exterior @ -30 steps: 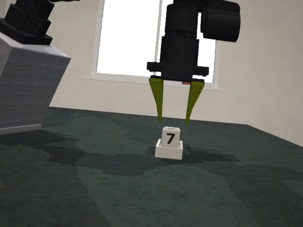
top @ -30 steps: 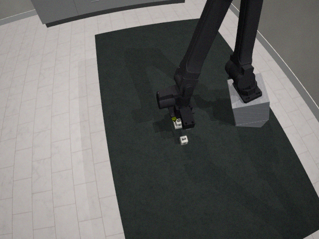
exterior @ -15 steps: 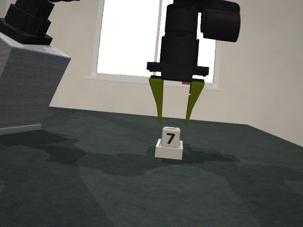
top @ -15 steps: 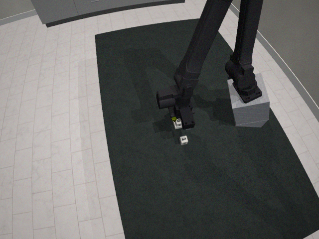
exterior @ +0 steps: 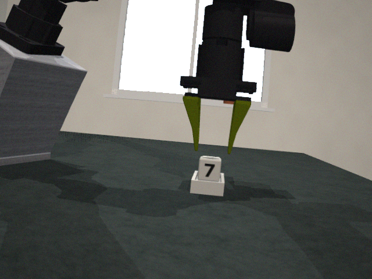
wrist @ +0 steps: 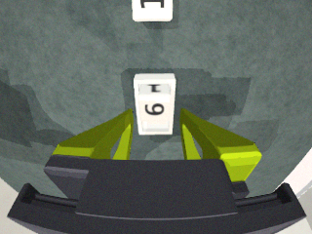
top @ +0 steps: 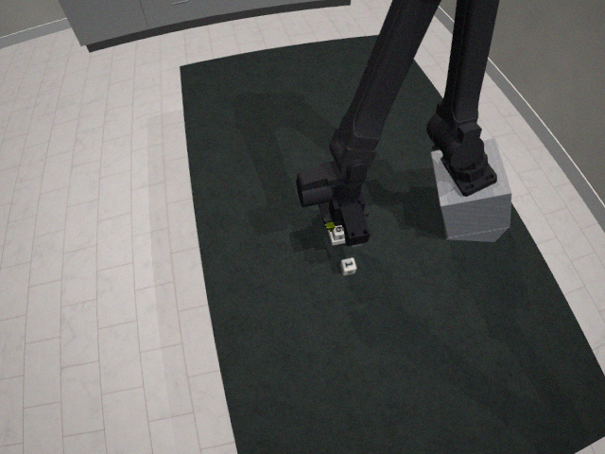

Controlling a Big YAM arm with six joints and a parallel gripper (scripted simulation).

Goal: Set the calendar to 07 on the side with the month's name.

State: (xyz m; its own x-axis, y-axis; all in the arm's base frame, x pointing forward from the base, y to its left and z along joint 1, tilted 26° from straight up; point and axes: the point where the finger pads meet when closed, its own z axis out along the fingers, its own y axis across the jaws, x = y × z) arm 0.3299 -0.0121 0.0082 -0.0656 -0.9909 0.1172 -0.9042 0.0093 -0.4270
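The small white tray is 20 mm to the right of my hand and 50 mm below it.
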